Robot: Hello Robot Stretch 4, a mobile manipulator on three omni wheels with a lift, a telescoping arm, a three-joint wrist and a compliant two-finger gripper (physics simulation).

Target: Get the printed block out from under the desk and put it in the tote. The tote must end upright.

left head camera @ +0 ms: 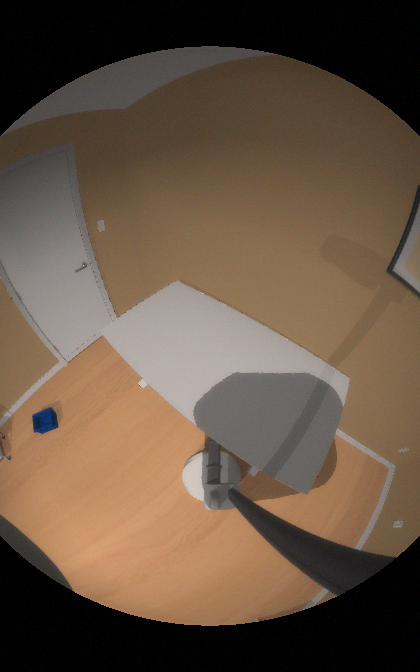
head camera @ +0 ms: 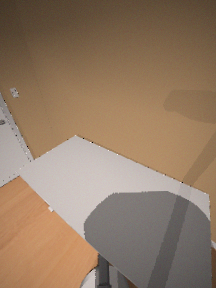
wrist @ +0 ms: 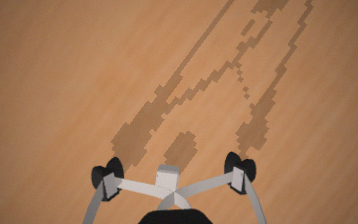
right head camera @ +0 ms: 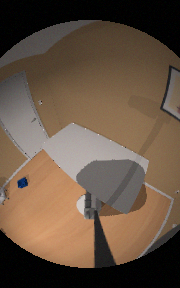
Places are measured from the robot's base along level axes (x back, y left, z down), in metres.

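Where they show: gripper, fingertip midpoint: (wrist: 174, 167).
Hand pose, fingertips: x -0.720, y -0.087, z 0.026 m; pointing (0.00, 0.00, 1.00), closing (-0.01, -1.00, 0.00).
Each offset is from my fingertips to the top centre of the thing. Level surfaces: height alone.
The printed block @[dx +0.006, dy +0.007, dz -0.027 m] (wrist: 167, 177) is a small pale grey-white block, seen in the wrist view between the two fingers, a little left of the midline, with clear gaps to both fingertips. Its lower part is hidden behind the finger linkage. My gripper (wrist: 174, 167) is open, its dark fingertips wide apart on either side of the block and touching nothing. The desk @[dz -0.719 m] (head camera: 85, 175) (left head camera: 200, 340) (right head camera: 85, 147) has a white top and hides the gripper in the head views. The tote @[dx +0.597, dy +1.765, dz -0.119 m] (left head camera: 45, 420) (right head camera: 22, 182) is blue and stands upright on the floor at the left.
The desk's long back edge runs along the tan wall (head camera: 125, 90). A white door (left head camera: 45, 250) (right head camera: 22, 110) is at the left. Part of a wheeled object (left head camera: 4, 447) shows at the far left edge. The robot's arm (left head camera: 213, 457) reaches toward the desk's front edge.
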